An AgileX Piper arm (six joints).
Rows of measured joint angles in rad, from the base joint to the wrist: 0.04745, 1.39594, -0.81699, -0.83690, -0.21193, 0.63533; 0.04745, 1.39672, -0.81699, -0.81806, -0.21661, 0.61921; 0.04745, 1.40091, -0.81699, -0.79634, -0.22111, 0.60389; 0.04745, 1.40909, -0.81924, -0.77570, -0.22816, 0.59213; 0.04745, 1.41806, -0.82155, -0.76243, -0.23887, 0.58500; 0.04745, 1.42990, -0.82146, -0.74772, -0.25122, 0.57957; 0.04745, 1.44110, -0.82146, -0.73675, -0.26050, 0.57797; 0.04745, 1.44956, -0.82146, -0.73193, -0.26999, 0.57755; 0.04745, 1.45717, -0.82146, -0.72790, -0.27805, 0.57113; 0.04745, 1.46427, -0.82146, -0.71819, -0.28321, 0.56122; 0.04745, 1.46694, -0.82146, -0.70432, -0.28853, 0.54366; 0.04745, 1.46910, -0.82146, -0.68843, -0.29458, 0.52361; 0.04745, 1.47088, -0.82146, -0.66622, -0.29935, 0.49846; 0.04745, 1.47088, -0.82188, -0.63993, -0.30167, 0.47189; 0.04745, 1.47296, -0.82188, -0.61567, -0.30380, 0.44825; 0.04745, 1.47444, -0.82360, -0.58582, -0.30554, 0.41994; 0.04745, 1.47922, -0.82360, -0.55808, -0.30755, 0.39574; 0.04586, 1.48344, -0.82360, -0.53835, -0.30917, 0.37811; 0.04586, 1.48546, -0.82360, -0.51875, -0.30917, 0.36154; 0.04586, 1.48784, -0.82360, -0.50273, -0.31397, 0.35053; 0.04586, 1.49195, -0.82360, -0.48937, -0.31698, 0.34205
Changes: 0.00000, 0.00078, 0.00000, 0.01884, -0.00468, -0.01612; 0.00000, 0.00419, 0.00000, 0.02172, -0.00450, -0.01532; 0.00000, 0.00818, -0.00225, 0.02064, -0.00705, -0.01176; 0.00000, 0.00897, -0.00231, 0.01327, -0.01071, -0.00713; 0.00000, 0.01184, 0.00009, 0.01471, -0.01235, -0.00543; 0.00000, 0.01120, 0.00000, 0.01097, -0.00928, -0.00160; 0.00000, 0.00846, 0.00000, 0.00482, -0.00949, -0.00042; 0.00000, 0.00761, 0.00000, 0.00403, -0.00806, -0.00642; 0.00000, 0.00710, 0.00000, 0.00971, -0.00516, -0.00991; 0.00000, 0.00267, 0.00000, 0.01387, -0.00532, -0.01756; 0.00000, 0.00216, 0.00000, 0.01589, -0.00605, -0.02005; 0.00000, 0.00178, 0.00000, 0.02221, -0.00477, -0.02515; 0.00000, 0.00000, -0.00042, 0.02629, -0.00232, -0.02657; 0.00000, 0.00208, 0.00000, 0.02426, -0.00213, -0.02364; 0.00000, 0.00148, -0.00172, 0.02985, -0.00174, -0.02831; 0.00000, 0.00478, 0.00000, 0.02774, -0.00201, -0.02420; -0.00159, 0.00422, 0.00000, 0.01973, -0.00162, -0.01763; 0.00000, 0.00202, 0.00000, 0.01960, 0.00000, -0.01657; 0.00000, 0.00238, 0.00000, 0.01602, -0.00480, -0.01101; 0.00000, 0.00411, 0.00000, 0.01336, -0.00301, -0.00848
